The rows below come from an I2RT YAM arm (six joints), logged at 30 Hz.
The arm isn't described. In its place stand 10 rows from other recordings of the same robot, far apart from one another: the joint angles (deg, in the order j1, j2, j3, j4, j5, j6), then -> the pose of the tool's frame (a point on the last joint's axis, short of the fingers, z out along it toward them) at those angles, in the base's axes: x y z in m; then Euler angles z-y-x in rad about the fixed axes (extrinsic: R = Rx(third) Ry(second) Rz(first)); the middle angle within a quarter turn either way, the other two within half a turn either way.
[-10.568 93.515 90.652 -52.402 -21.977 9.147] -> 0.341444 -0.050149 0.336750 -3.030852 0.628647 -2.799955
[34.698 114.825 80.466 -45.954 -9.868 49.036] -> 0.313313 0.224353 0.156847 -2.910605 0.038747 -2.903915
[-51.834 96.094 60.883 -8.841 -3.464 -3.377] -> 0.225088 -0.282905 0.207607 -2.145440 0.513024 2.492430
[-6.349 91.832 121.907 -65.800 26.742 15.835] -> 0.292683 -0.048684 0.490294 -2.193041 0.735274 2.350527
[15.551 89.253 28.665 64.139 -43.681 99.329] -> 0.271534 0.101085 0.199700 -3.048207 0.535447 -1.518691
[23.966 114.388 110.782 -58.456 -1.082 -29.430] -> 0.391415 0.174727 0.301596 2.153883 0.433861 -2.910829
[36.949 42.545 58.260 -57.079 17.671 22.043] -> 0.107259 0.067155 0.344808 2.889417 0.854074 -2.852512
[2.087 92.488 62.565 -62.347 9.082 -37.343] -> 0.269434 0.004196 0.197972 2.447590 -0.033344 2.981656
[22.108 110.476 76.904 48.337 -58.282 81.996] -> 0.395618 0.193395 0.298961 2.760714 0.151435 -1.434839
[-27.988 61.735 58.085 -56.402 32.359 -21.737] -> 0.163481 -0.108458 0.300130 -2.830311 0.121499 2.399950
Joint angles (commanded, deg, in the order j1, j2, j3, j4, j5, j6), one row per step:
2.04, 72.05, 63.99, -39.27, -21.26, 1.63
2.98, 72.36, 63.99, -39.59, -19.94, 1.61
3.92, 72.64, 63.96, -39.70, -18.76, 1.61
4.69, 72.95, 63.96, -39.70, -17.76, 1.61
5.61, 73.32, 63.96, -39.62, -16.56, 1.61
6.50, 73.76, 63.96, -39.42, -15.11, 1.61
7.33, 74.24, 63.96, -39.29, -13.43, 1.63
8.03, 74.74, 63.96, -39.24, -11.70, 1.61
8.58, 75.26, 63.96, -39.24, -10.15, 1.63
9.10, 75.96, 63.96, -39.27, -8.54, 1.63
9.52, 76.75, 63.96, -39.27, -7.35, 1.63
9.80, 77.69, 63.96, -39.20, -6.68, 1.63
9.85, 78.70, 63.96, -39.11, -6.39, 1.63
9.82, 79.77, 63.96, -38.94, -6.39, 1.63
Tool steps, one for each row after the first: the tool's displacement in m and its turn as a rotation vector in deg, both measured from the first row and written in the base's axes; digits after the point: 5 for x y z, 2 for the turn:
0.00045, 0.00357, -0.00193, -1.01, 0.58, 0.06
0.00097, 0.00723, -0.00361, -1.92, 0.94, 0.22
0.00177, 0.01027, -0.00508, -2.69, 1.20, 0.32
0.00277, 0.01393, -0.00673, -3.62, 1.40, 0.45
0.00416, 0.01739, -0.00857, -4.73, 1.53, 0.38
0.00560, 0.02048, -0.01070, -6.02, 1.75, 0.09
0.00703, 0.02296, -0.01301, -7.40, 2.04, -0.32
0.00849, 0.02487, -0.01545, -8.63, 2.41, -0.77
0.01044, 0.02670, -0.01873, -9.97, 2.97, -1.26
0.01266, 0.02838, -0.02236, -11.02, 3.61, -1.55
0.01541, 0.02982, -0.02659, -11.70, 4.38, -1.62
0.01847, 0.03042, -0.03115, -12.09, 5.25, -1.67
0.02177, 0.03084, -0.03594, -12.26, 6.14, -1.61

